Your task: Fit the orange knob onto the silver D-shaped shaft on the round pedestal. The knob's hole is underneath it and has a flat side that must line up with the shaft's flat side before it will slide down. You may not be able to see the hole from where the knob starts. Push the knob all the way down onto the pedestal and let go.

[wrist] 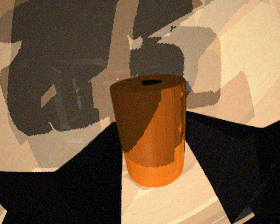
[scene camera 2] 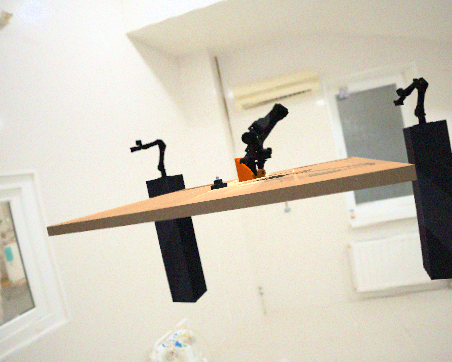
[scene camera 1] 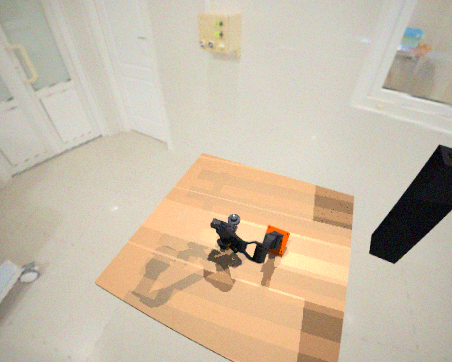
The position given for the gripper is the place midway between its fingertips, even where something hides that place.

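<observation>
An orange knob [wrist: 150, 111] is carried by the gripper [wrist: 149, 122].
</observation>
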